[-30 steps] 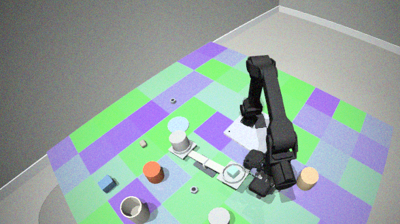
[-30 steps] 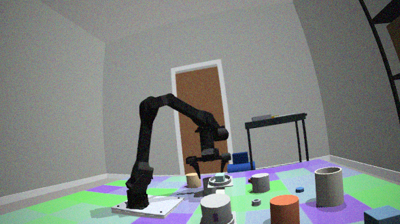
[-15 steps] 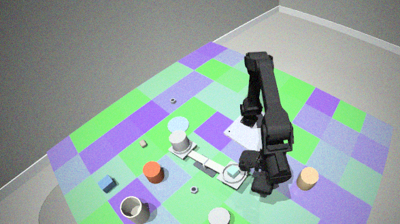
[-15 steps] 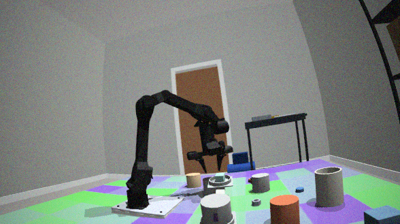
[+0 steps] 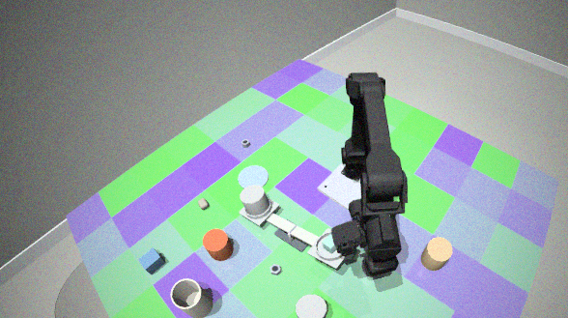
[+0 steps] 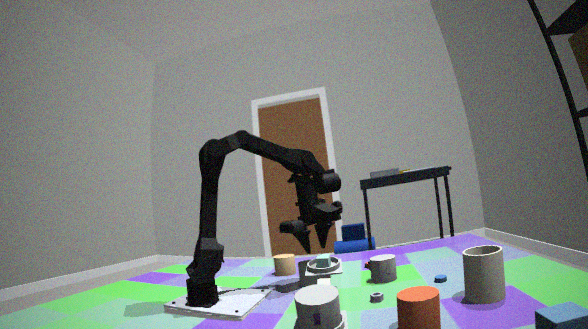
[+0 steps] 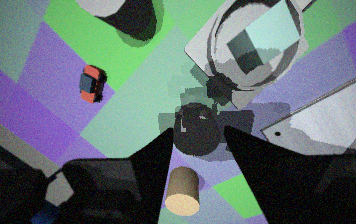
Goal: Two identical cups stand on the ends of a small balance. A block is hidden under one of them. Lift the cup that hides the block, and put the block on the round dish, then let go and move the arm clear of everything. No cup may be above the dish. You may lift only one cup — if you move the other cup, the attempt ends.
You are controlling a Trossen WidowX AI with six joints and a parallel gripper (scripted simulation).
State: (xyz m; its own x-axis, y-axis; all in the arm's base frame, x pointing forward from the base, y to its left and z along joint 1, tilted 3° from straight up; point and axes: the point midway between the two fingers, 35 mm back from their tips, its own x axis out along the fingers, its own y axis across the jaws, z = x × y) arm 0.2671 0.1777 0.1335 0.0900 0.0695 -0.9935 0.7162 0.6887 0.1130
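The pale teal block lies 2 cm ahead of my gripper tip, 9 cm to the right of it and 1 cm below it. Also, from my gripper tip: tan cylinder: 13 cm behind, 17 cm to the left, 6 cm below; then grey cup: 37 cm to the right, 4 cm below; then red item: 17 cm ahead, 10 cm to the left, 9 cm below.
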